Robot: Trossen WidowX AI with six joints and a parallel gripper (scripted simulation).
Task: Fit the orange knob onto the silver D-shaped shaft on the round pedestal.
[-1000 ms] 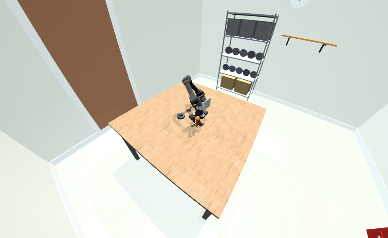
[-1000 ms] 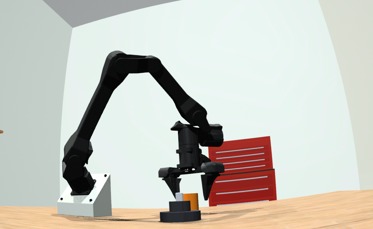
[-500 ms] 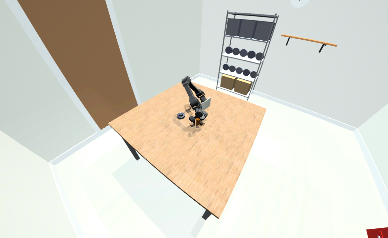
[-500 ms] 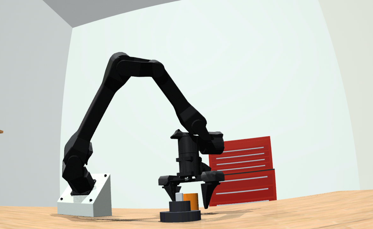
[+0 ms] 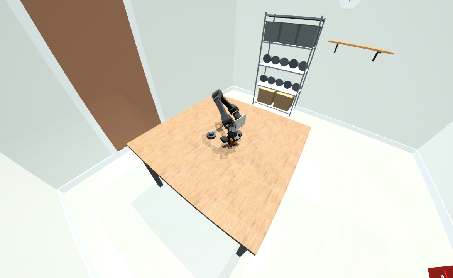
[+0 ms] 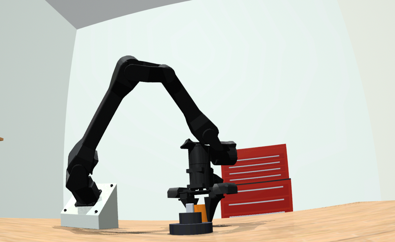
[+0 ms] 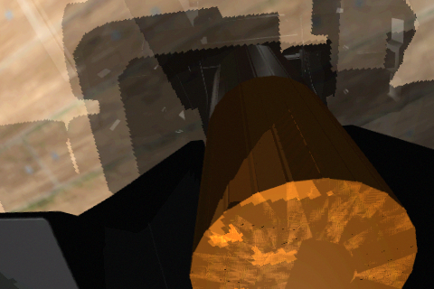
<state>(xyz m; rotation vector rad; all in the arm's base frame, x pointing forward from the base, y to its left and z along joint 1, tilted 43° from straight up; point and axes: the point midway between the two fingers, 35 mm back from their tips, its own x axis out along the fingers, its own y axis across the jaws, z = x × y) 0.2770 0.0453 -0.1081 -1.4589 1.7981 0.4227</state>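
Right now the dark round pedestal is 200 mm to the right of my gripper tip, 20 mm ahead of it and 20 mm above it. The rest, counted from my gripper tip: orange knob (30 mm above).
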